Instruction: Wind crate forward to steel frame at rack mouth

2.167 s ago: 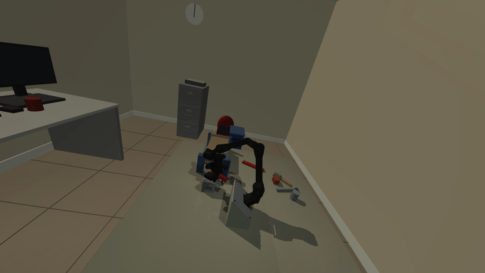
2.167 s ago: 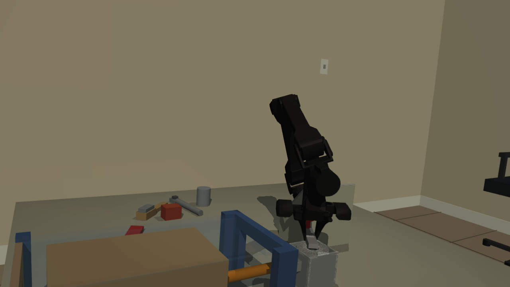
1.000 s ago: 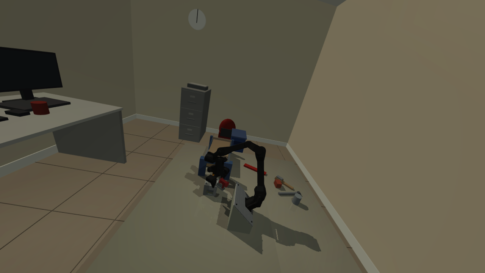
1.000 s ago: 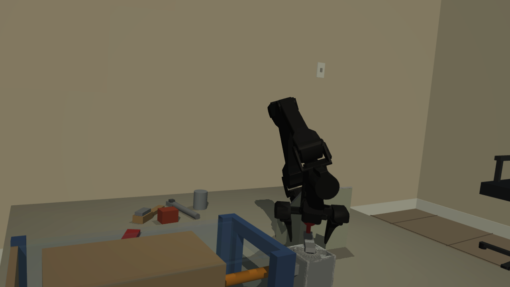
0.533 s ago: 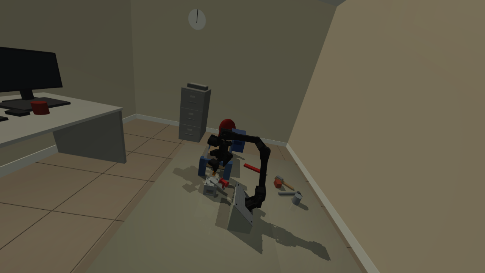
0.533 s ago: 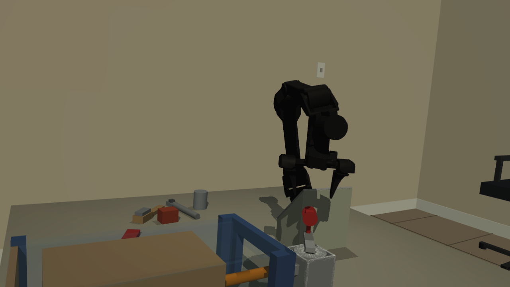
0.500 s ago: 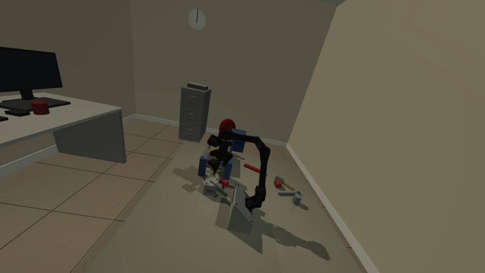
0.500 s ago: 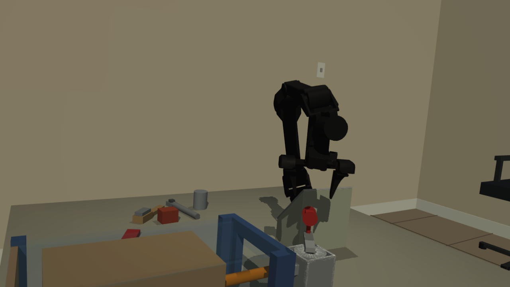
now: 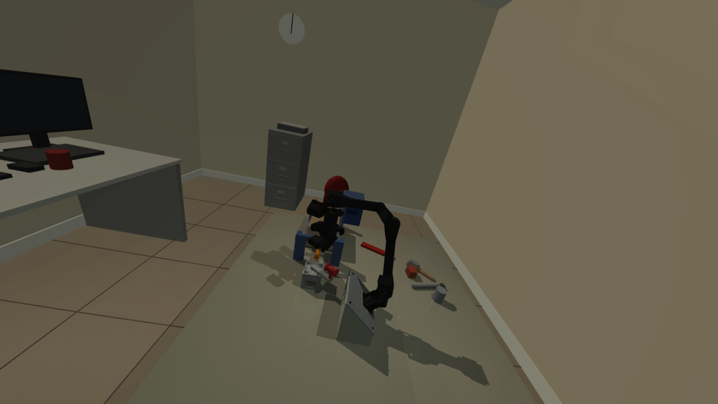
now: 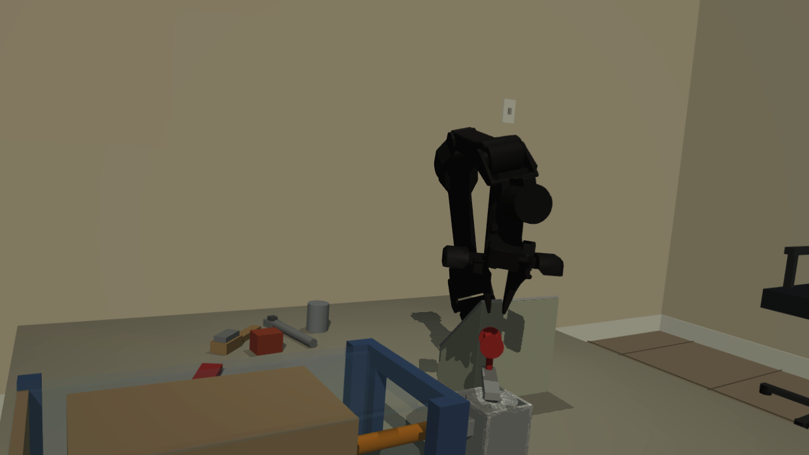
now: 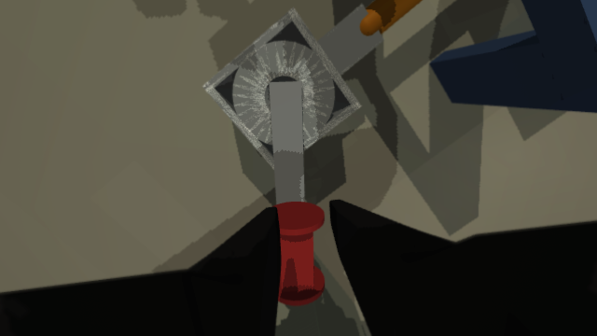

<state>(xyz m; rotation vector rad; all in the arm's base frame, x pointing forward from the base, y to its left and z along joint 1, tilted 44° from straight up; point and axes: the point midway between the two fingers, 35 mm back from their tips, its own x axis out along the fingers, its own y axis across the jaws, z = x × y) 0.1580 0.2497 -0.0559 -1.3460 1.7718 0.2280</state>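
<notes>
The red knob lies 8 cm below my gripper tip, 5 cm to the right of it and 4 cm behind it. Also, from my gripper tip: clear-panelled cubby: 43 cm ahead, 10 cm below, 5 cm to the left; then grey winch: 18 cm below, 3 cm to the left, 1 cm ahead; then winch handle: 11 cm below, 2 cm to the right, 1 cm behind.
</notes>
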